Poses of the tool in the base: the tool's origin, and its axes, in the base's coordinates. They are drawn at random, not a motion.
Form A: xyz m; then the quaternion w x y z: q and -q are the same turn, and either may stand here.
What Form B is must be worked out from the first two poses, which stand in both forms.
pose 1, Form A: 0.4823 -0.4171 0.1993 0.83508 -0.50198 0.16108 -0.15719
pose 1, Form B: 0.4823 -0.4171 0.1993 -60.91 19.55 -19.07
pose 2, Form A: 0.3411 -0.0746 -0.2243 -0.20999 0.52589 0.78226 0.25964
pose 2, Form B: 0.3411 -0.0746 -0.2243 -83.78 -124.62 -41.36
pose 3, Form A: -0.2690 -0.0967 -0.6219 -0.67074 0.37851 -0.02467 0.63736
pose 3, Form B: -0.2690 -0.0967 -0.6219 -48.87 3.18 -82.28
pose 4, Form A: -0.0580 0.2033 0.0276 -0.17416 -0.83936 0.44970 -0.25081
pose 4, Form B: -0.0580 0.2033 0.0276 136.33 -73.04 40.74
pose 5, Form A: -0.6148 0.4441 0.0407 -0.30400 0.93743 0.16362 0.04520
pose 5, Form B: -0.6148 0.4441 0.0407 -142.29 -24.84 -6.86
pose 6, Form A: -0.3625 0.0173 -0.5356 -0.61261 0.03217 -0.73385 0.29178
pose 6, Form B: -0.3625 0.0173 -0.5356 -4.25 96.97 -38.56
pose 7, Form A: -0.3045 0.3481 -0.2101 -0.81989 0.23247 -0.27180 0.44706
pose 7, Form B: -0.3045 0.3481 -0.2101 -28.36 33.16 -54.55
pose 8, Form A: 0.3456 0.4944 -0.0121 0.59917 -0.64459 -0.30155 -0.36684
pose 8, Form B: 0.3456 0.4944 -0.0121 -85.65 -40.07 -48.74
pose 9, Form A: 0.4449 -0.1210 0.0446 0.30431 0.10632 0.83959 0.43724
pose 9, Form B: 0.4449 -0.1210 0.0446 16.14 127.42 66.36
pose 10, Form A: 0.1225 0.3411 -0.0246 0.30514 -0.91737 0.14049 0.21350
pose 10, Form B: 0.1225 0.3411 -0.0246 -139.17 21.31 32.39
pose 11, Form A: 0.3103 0.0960 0.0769 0.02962 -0.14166 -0.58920 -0.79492
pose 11, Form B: 0.3103 0.0960 0.0769 -25.03 -104.10 -140.45
